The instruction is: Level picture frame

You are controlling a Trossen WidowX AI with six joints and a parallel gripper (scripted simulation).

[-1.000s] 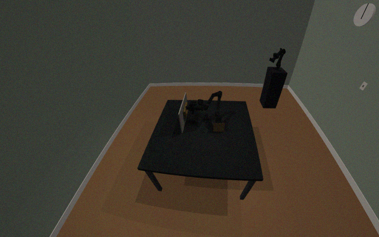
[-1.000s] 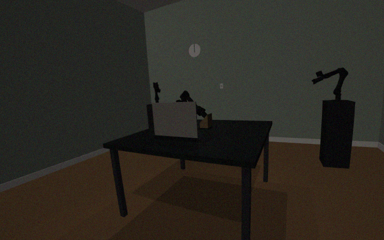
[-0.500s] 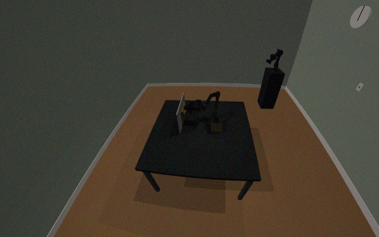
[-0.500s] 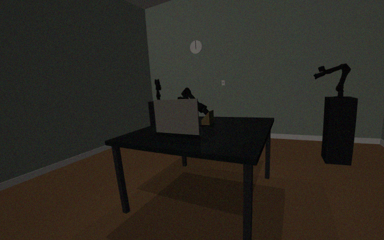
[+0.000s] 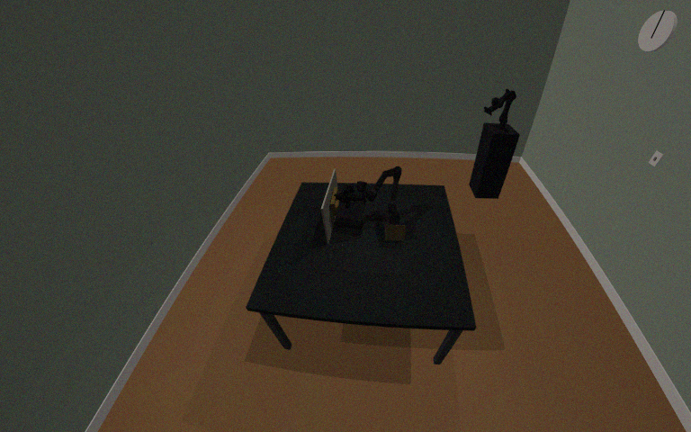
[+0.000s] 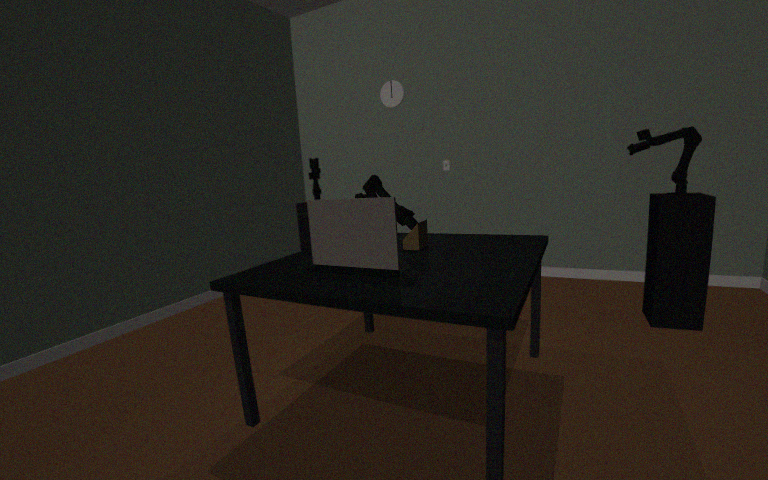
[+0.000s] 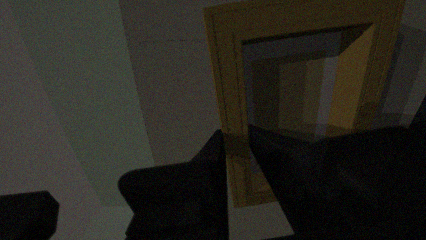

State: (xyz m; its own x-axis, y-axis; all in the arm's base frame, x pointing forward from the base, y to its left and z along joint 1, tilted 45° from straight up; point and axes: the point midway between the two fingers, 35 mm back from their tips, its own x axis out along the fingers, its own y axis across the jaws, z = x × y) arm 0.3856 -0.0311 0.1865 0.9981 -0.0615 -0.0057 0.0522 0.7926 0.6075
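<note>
My gripper tip is 1 cm short of the picture frame, 1 cm to the left of it and 5 cm above it. From my gripper tip the other things lie so: wall panel: 2 cm ahead, 8 cm below.
</note>
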